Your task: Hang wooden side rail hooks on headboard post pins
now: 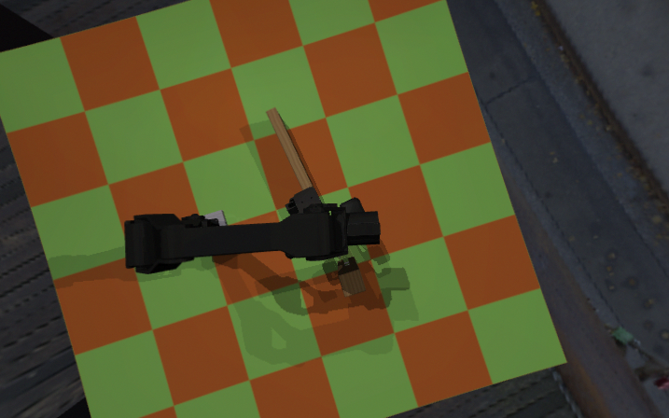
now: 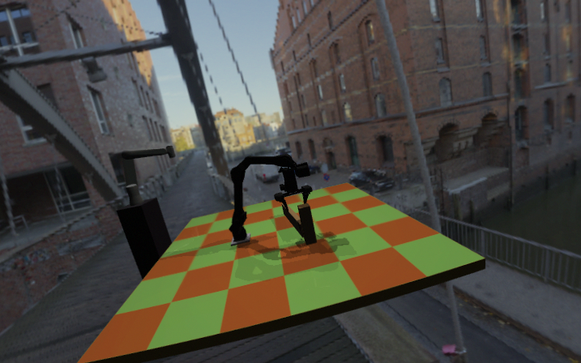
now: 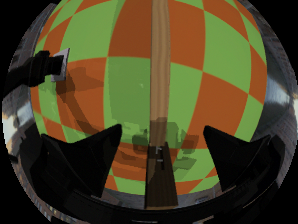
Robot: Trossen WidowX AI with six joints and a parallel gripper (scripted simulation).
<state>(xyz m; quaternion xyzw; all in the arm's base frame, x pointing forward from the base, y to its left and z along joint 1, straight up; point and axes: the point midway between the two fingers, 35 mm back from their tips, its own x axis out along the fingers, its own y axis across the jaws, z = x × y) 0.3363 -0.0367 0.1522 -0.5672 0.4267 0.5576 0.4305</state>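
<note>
Right now the headboard post is 4 cm ahead of my gripper tip, 13 cm to the right of it and 5 cm below it.
</note>
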